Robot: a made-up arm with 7 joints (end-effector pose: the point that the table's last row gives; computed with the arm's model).
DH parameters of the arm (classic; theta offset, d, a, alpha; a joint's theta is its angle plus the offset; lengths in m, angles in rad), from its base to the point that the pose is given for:
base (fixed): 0 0 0 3.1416
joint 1: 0 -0.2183 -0.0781 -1.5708
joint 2: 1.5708 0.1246 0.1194 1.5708
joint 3: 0 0.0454 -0.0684 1.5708
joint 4: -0.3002 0 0.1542 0
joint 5: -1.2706 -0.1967 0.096 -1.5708
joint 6: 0 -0.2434 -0.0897 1.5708
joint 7: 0 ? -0.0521 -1.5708
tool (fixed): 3.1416 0.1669 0 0
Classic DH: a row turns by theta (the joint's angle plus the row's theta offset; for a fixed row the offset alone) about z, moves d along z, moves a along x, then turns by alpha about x.
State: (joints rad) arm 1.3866 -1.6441 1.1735 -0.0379 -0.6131 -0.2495 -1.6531
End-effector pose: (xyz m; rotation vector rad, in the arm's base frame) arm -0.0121 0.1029 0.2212 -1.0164 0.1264 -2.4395
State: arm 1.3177 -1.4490 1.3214 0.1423 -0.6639 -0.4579 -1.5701
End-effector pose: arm -0.0212 0.0626 0.2093 -0.8369 0.2640 -2.6767
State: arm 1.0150 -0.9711 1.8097 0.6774 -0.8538 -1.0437 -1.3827
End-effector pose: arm -0.0049 -0.0187 0.1759 0.1611 0.7008 -2.8461
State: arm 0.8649 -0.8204 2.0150 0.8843 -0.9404 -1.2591 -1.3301
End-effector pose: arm 0.0354 -0.0303 0.1739 0.5302 0.9048 -2.6259
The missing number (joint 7, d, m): 0.0971
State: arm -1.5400 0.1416 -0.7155 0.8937 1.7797 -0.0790 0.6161
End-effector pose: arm 0.1302 -0.1770 0.4942 -1.7271 1.8604 -0.7493
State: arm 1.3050 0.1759 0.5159 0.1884 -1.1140 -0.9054 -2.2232
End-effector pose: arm -0.0728 -0.1837 0.2099 1.6473 1.2826 1.1948
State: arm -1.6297 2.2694 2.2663 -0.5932 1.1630 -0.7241 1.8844
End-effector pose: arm -0.3081 -0.1001 0.0315 1.6297 0.3313 -2.4612
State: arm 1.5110 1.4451 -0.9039 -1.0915 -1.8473 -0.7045 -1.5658
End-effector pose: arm -0.0893 0.3239 0.2720 -0.0294 1.0555 -2.1525
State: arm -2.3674 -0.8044 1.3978 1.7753 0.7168 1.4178 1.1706
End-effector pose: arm 0.0724 0.3854 0.2492 -0.2976 -1.0271 0.3294
